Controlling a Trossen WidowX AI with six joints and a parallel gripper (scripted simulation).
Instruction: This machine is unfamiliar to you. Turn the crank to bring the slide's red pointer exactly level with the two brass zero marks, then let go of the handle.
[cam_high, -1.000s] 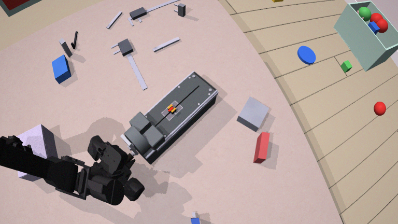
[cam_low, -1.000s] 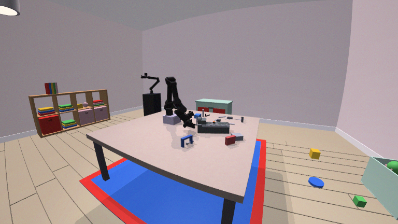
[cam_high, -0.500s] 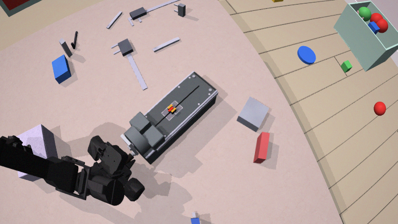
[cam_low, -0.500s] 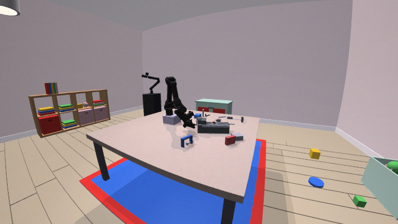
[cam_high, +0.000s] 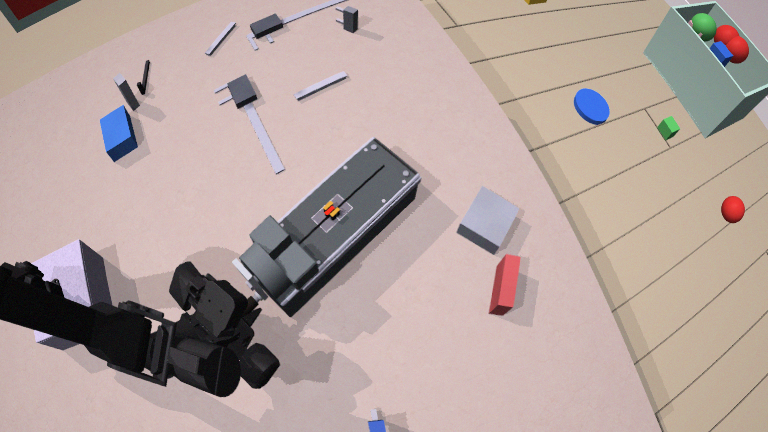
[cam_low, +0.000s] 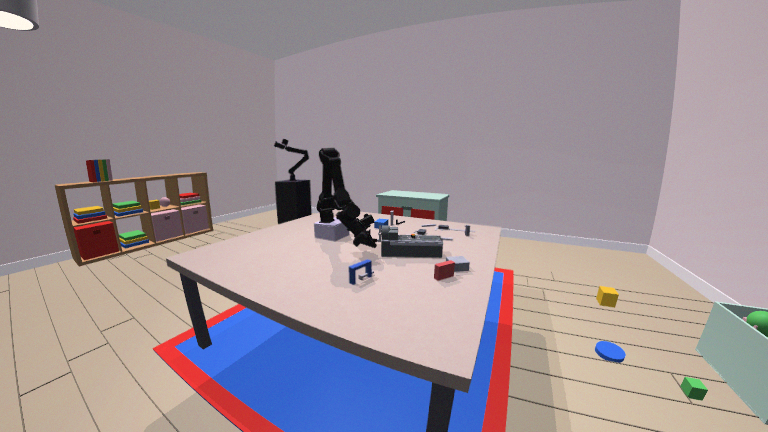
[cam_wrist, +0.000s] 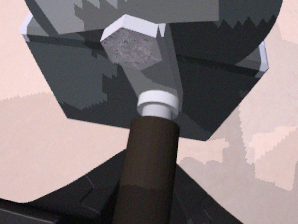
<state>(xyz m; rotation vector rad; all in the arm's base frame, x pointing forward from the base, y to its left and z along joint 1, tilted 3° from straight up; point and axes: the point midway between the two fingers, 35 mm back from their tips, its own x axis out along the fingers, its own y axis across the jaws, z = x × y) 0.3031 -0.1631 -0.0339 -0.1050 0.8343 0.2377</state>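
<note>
My gripper tip is 20 mm past the dark brown crank handle, 10 mm to the left of it and 30 mm below it. Round my gripper tip: red pointer: 150 mm ahead, 50 mm to the left, 50 mm above; red block: 310 mm ahead, 160 mm to the right; grey block: 360 mm ahead, 60 mm to the right, 10 mm below.
</note>
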